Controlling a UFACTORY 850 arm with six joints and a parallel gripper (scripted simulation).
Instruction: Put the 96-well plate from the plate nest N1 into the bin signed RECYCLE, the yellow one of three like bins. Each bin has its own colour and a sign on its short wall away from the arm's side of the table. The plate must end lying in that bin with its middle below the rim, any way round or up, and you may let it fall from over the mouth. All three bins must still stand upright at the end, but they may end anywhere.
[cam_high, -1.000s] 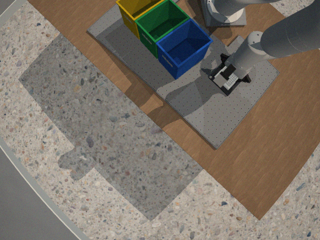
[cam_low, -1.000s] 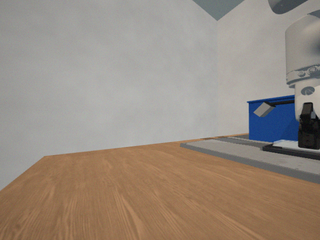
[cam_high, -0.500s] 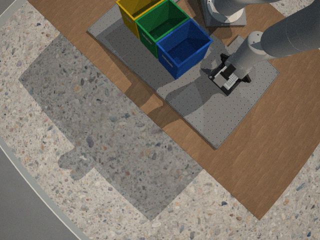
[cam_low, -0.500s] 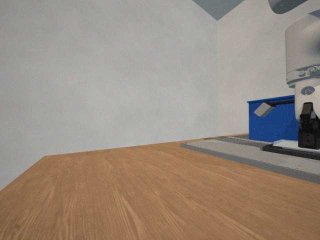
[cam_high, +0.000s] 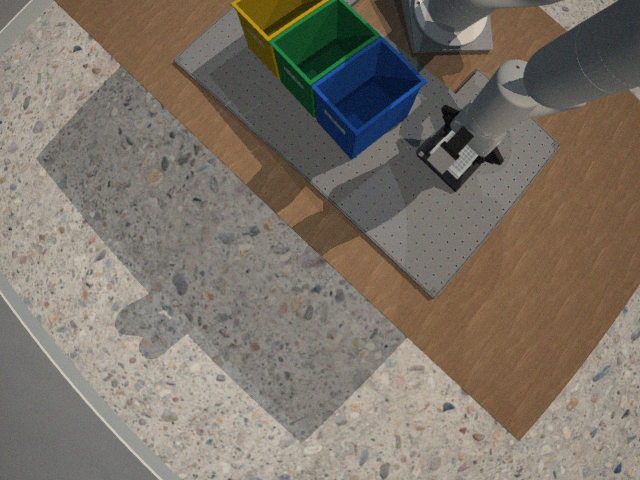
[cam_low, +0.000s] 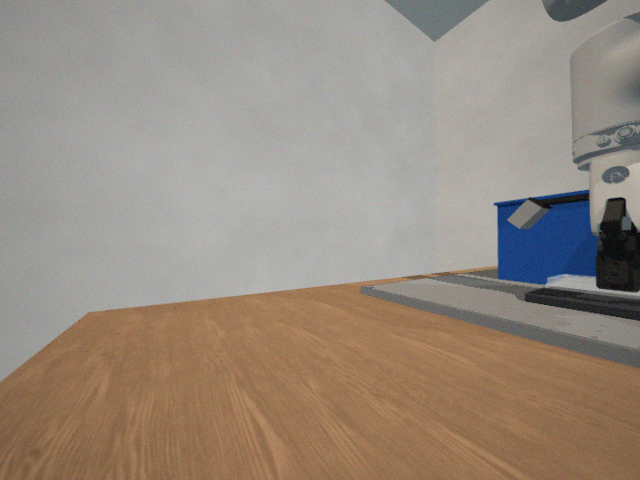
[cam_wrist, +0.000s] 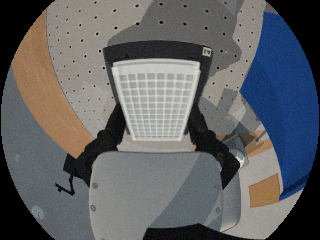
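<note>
Right now the black plate nest is 30 mm below my hand. From my hand the other things lie so: green bin 330 mm to the right, 130 mm ahead, 50 mm above; blue bin 190 mm to the right, 130 mm ahead, 50 mm above; white 96-well plate 10 mm below.
</note>
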